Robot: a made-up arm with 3 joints.
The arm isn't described. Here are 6 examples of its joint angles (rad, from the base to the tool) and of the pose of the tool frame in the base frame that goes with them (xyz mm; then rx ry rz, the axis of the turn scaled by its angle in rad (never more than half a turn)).
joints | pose
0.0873 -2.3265 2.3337 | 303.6 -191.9 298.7 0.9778 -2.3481 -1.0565
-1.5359 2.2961 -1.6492 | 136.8 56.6 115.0 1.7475 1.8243 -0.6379
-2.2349 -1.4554 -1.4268 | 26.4 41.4 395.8 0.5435 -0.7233 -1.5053
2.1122 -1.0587 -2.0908 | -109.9 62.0 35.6 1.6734 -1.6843 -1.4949
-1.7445 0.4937 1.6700 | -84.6 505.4 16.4 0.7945 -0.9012 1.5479
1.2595 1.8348 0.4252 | -273.4 -2.6 464.5 1.4309 1.2385 1.4078
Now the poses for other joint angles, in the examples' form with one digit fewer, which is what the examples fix.
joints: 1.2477 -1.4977 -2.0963
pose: 4 33 0 2.176 -2.111 -0.290
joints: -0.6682 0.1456 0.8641
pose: 78 584 113 0.781 -0.562 0.418
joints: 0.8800 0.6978 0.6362
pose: -224 484 224 0.879 1.038 0.367
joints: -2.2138 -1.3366 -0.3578
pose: -36 106 614 1.197 -1.590 -0.986
